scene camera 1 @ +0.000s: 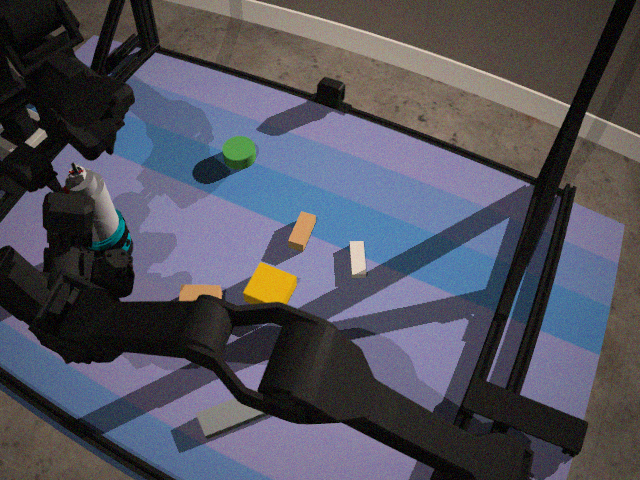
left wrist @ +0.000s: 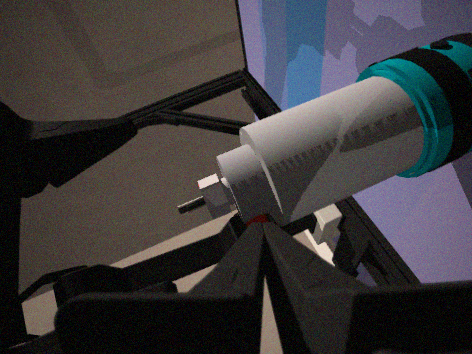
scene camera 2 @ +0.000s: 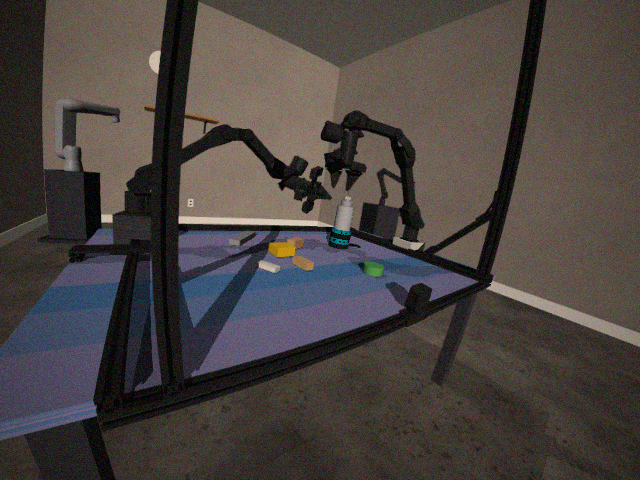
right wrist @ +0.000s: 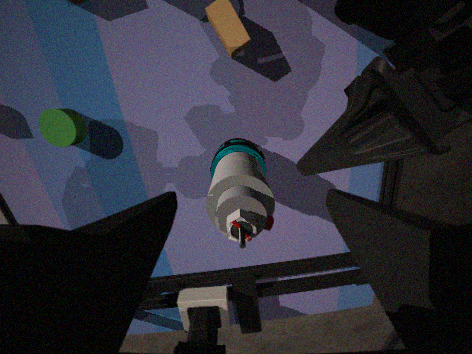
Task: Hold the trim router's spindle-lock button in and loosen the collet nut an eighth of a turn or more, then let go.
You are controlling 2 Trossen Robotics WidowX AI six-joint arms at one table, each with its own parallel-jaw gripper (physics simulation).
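Frame: origin at the left arm's base, x back, y up, z left, level; metres.
Seen in the pictures: left gripper, between the fingertips: (left wrist: 261, 232) (scene camera 2: 331, 198) (right wrist: 299, 170); right gripper, between the fingertips: (scene camera 1: 86, 174) (left wrist: 150, 192) (scene camera 2: 339, 189) (right wrist: 251, 197); left arm's base, origin of its link: (scene camera 2: 138, 213); right arm's base, origin of its link: (scene camera 1: 20, 130) (scene camera 2: 409, 239) (right wrist: 204, 317).
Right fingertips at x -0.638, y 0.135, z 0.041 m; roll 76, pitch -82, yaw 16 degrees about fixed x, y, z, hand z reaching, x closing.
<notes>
Pixels of each thing's top centre, then the offset from my right fingertips to it.
- trim router, centre of its top: (left wrist: 179, 213) (right wrist: 246, 242) (scene camera 1: 72, 165) (scene camera 2: 347, 192) dx -0.036, dy -0.005, dz +0.003 m
- red spindle-lock button, centre of its top: (left wrist: 247, 226) (right wrist: 267, 226) dx -0.043, dy -0.038, dz +0.025 m
- green disc, centre of its top: (scene camera 1: 238, 148) (right wrist: 57, 128) (scene camera 2: 374, 264) dx -0.007, dy -0.193, dz -0.277 m
- yellow block, centre of its top: (scene camera 1: 269, 284) (scene camera 2: 282, 245) dx +0.220, dy -0.190, dz -0.113 m
- white block, centre of its top: (scene camera 1: 357, 257) (scene camera 2: 268, 264) dx +0.285, dy -0.206, dz -0.243 m
- grey block, centre of its top: (scene camera 1: 253, 403) (scene camera 2: 243, 235) dx +0.325, dy -0.200, dz +0.037 m
The trim router (scene camera 1: 103, 209) (scene camera 2: 343, 217) (left wrist: 335, 145) (right wrist: 237, 167) stands upright, with a pale body and a teal and black base. Its collet nut (left wrist: 212, 190) (right wrist: 239, 215) is at the top around a thin shaft, with red marks running slantwise in the right wrist view. The red spindle-lock button (left wrist: 257, 219) (right wrist: 269, 223) is on the collar's side. My left gripper (scene camera 2: 330, 197) (left wrist: 261, 232) is shut and empty; its tips overlap the button in the left wrist view but appear apart from it in the right wrist view. My right gripper (scene camera 2: 341, 188) (right wrist: 251, 197) is open, above the nut.
A green disc (scene camera 1: 239, 151) (scene camera 2: 373, 269) (right wrist: 62, 127), a yellow block (scene camera 1: 270, 283) (scene camera 2: 281, 250), a white block (scene camera 1: 357, 258) (scene camera 2: 269, 266), two orange blocks and a grey block (scene camera 1: 227, 417) (scene camera 2: 242, 238) lie on the table. Black frame bars border it.
</notes>
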